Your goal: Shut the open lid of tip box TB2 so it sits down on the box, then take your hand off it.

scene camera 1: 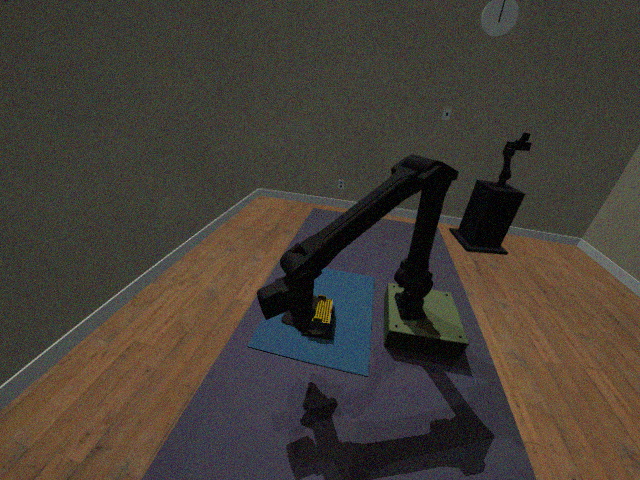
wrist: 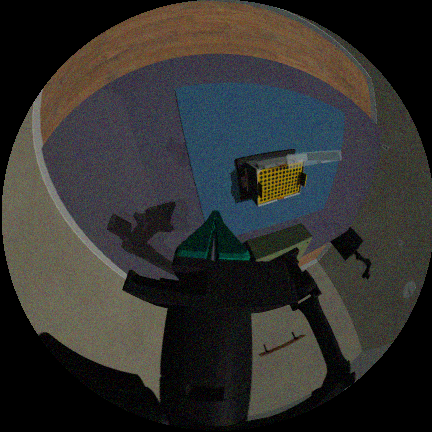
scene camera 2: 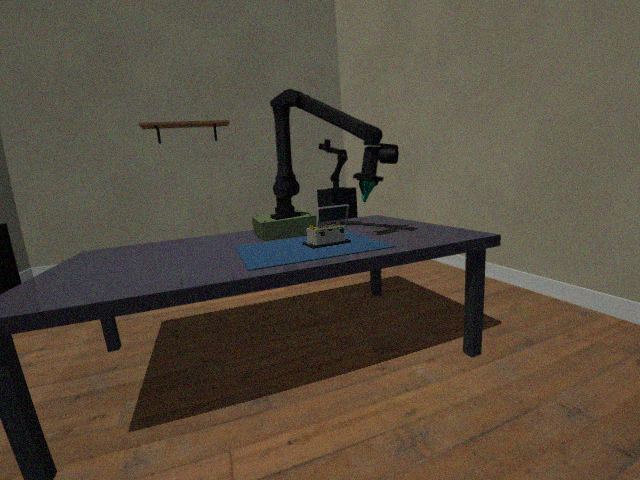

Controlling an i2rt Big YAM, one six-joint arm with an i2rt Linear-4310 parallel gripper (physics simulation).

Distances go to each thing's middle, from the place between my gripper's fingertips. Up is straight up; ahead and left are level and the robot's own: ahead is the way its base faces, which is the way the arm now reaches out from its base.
The clear lid (wrist: 287, 161) lies 10 mm ahead of my hand, 160 mm to the right of it and 40 mm below it. The rest, counted from my hand: yellow perforated rack (wrist: 272, 183): 50 mm behind, 150 mm to the right, 80 mm below; then blue mat (scene camera 1: 348, 350): 60 mm behind, 220 mm to the right, 150 mm below.
